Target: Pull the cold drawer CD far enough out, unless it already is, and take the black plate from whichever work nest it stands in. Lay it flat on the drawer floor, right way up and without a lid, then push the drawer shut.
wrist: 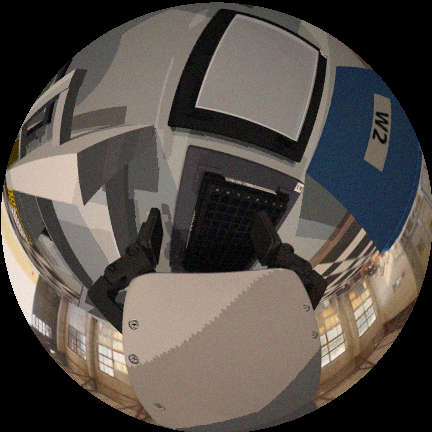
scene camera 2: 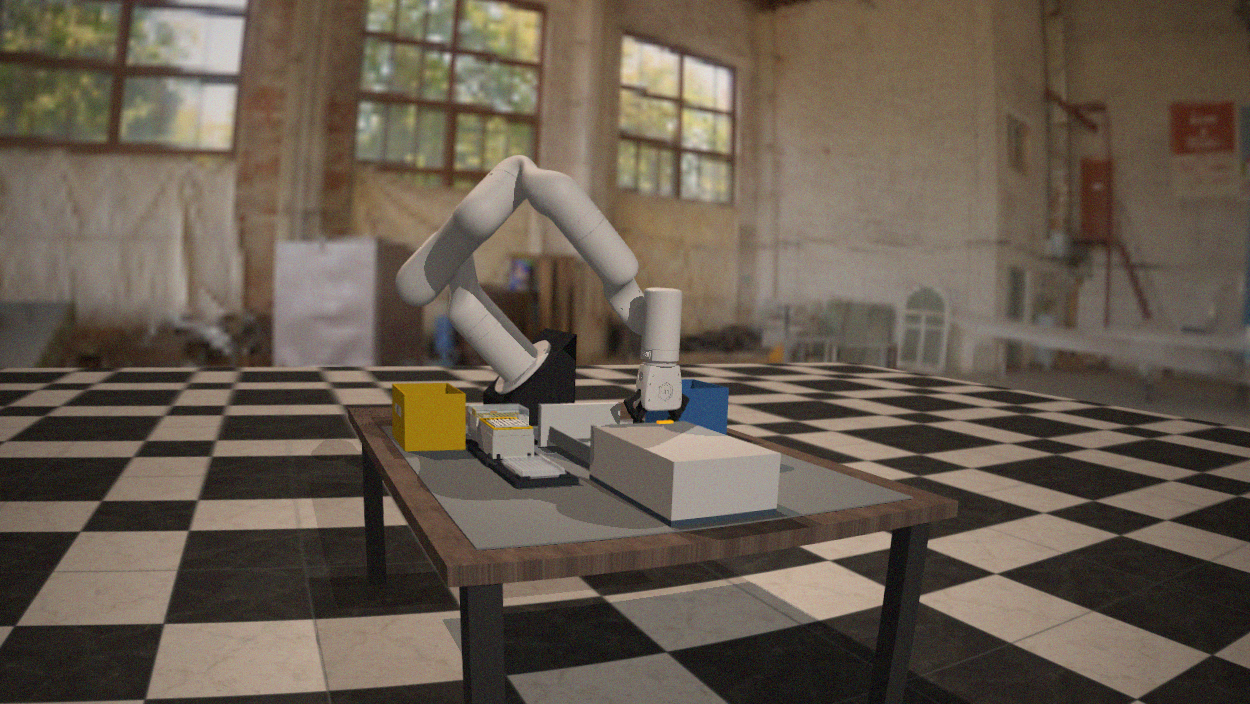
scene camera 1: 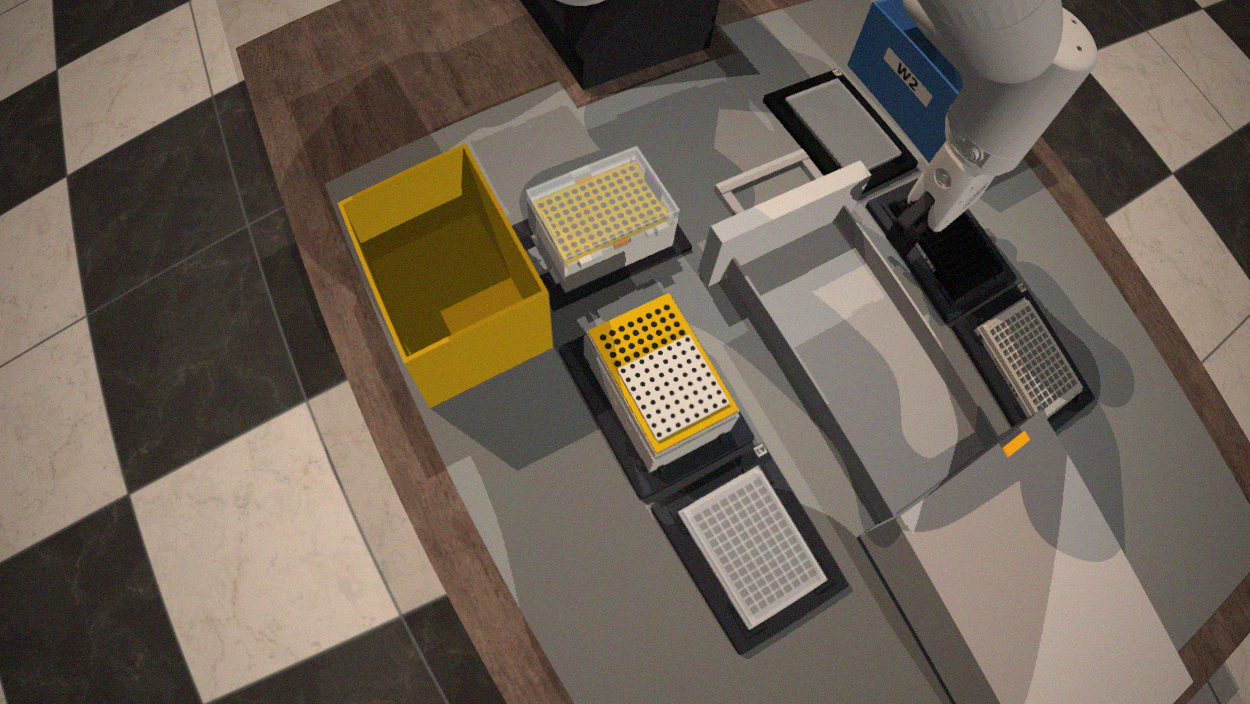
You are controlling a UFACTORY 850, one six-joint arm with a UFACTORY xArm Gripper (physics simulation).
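The black plate (scene camera 1: pixel 964 258) (wrist: pixel 227 220) stands flat in a dark work nest (wrist: pixel 235 157), with its wells showing and no lid seen. My gripper (scene camera 1: pixel 923 234) (scene camera 2: pixel 656 417) (wrist: pixel 208 221) is open and empty, pointing down above the end of this nest. In the wrist view one finger overlaps the plate and the other shows left of the nest. How high the fingertips are is hard to tell. The cold drawer (scene camera 1: pixel 874 376) is pulled out from its white cabinet (scene camera 1: pixel 1032 559) (scene camera 2: pixel 682 472); its upright front panel (scene camera 1: pixel 791 209) (scene camera 2: pixel 572 422) (wrist: pixel 45 172) and empty floor show.
A white-topped nest plate (scene camera 1: pixel 844 122) (wrist: pixel 260 75) and a blue W2 bin (scene camera 1: pixel 900 83) (scene camera 2: pixel 706 406) (wrist: pixel 365 150) are near the gripper. A light well plate (scene camera 1: pixel 1030 358) stands beyond the black one. The yellow bin (scene camera 1: pixel 485 349), two tip racks (scene camera 1: pixel 603 209) (scene camera 1: pixel 673 389) and a white plate (scene camera 1: pixel 752 546) are across the drawer.
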